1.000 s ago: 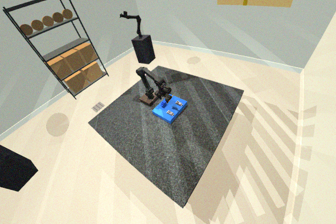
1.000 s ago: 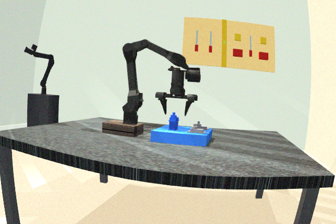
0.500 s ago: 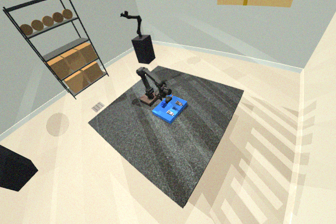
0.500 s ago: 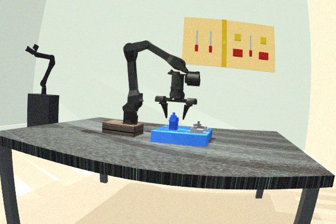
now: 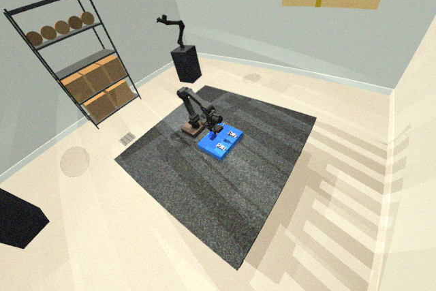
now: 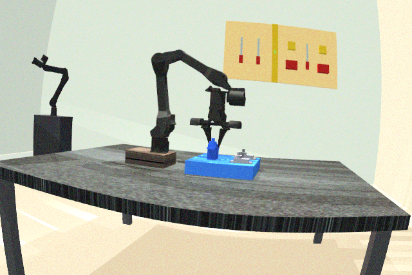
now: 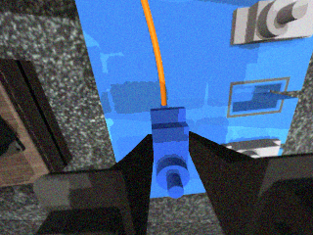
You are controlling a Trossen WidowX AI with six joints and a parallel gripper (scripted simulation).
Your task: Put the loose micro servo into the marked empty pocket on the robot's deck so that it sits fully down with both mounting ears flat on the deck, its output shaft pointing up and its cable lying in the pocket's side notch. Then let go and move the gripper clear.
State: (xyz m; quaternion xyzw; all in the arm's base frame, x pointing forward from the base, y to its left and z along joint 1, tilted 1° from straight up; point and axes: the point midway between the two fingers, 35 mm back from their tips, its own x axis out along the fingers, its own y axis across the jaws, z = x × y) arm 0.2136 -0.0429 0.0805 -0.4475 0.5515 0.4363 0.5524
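Now: the deck 7 cm below my gripper tip, 1 cm to the left of it and 1 cm ahead of it.
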